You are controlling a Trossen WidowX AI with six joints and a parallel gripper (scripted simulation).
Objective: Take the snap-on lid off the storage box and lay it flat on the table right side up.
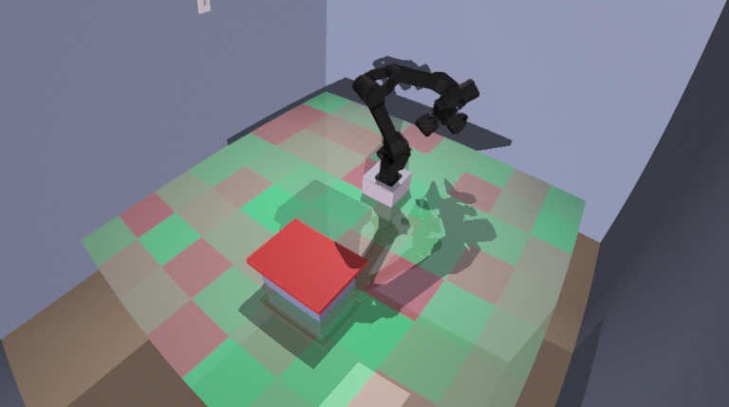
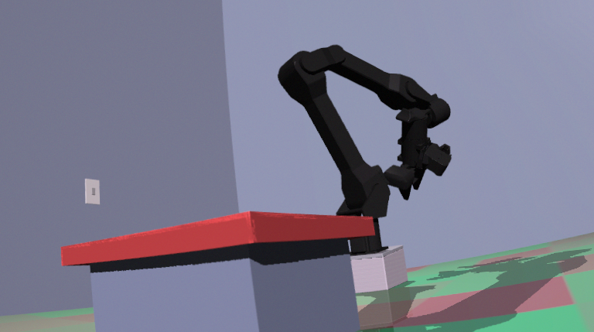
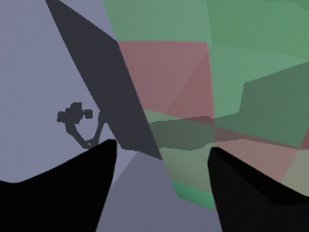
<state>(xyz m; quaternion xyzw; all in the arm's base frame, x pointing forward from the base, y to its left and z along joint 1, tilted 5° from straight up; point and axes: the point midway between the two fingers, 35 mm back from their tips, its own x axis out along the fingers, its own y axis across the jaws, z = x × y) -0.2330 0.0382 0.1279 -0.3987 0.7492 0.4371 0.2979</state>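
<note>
Right now my gripper tip is 68 cm short of the red square lid, 9 cm above it and 1 cm to the right of it. The rest, counted from my gripper tip: grey storage box 68 cm ahead, 13 cm below, 1 cm to the left.
</note>
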